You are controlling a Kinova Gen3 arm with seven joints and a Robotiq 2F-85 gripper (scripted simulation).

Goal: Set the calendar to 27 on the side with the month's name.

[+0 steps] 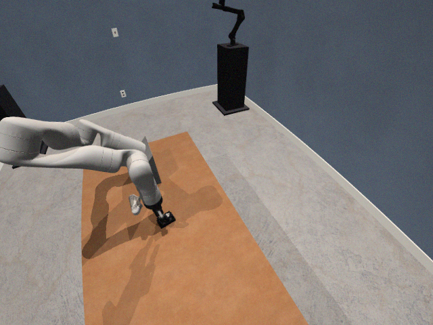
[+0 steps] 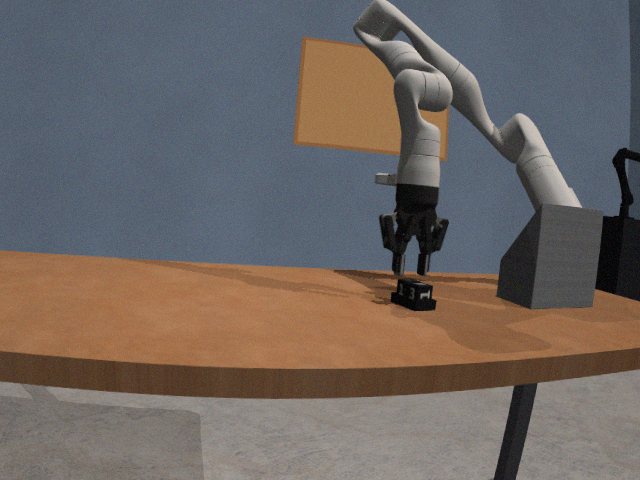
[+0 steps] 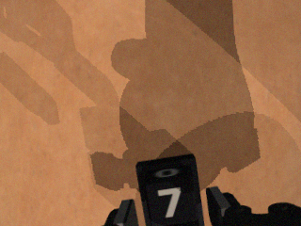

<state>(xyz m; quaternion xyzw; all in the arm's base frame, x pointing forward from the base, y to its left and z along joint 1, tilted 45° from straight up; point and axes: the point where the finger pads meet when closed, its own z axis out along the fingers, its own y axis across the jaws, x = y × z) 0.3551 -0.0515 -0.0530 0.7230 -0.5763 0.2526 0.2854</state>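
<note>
My gripper is now 60 mm above the black tray and 20 mm to the right of it.
</note>
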